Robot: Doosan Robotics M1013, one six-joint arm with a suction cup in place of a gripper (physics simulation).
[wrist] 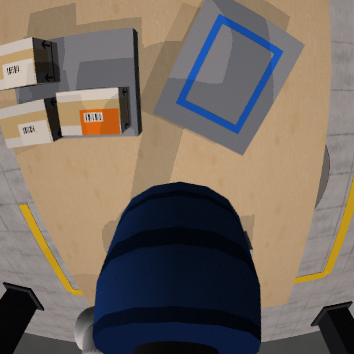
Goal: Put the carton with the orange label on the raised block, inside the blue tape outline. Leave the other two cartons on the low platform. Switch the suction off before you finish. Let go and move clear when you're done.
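Frame: origin at the arm's base, x ahead, y left, z up, level; millimetres.
Seen in the pictures: hand, its tool point: point(179, 233).
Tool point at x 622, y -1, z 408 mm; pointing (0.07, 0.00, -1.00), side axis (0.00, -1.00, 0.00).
Observation:
Pixels of each thing's middle, then the offset from my tool point to it. "pt": a spot on its surface instead. Level surfaces: height alone.
- carton with the orange label, middle of its body: point(95, 109) dz -388, dx -7, dy +185 mm
- low platform, middle of its body: point(73, 87) dz -455, dx +42, dy +266 mm
- second carton, middle of its body: point(33, 121) dz -391, dx -23, dy +350 mm
- third carton, middle of its body: point(22, 65) dz -385, dx +105, dy +352 mm
- raised block, middle of its body: point(223, 76) dz -418, dx +57, dy -85 mm
- blue tape outline, a spot on its surface: point(199, 62) pt dz -358, dx +78, dy -29 mm
- wooden table, height of its surface: dz -479 mm
The carton with the orange label point(91, 111) lies on the low platform point(105, 47), near its front right corner. A second carton point(29, 122) is just left of it, and a third carton point(20, 62) is behind that one; both have white labels and reach to the left edge of the view. The raised block point(186, 70) stands turned at an angle at the upper right. The blue tape outline point(199, 62) on its top surrounds bare grey surface. My suction cup point(179, 197) is the large dark blue shape at lower centre. No carton shows on it; its mouth is hidden.
The wooden table point(165, 160) carries the platform and the block, which stand apart with a gap between them. Yellow floor lines point(47, 247) point(340, 240) run beyond the table's sides. Black posts point(17, 310) point(337, 322) show at both lower corners.

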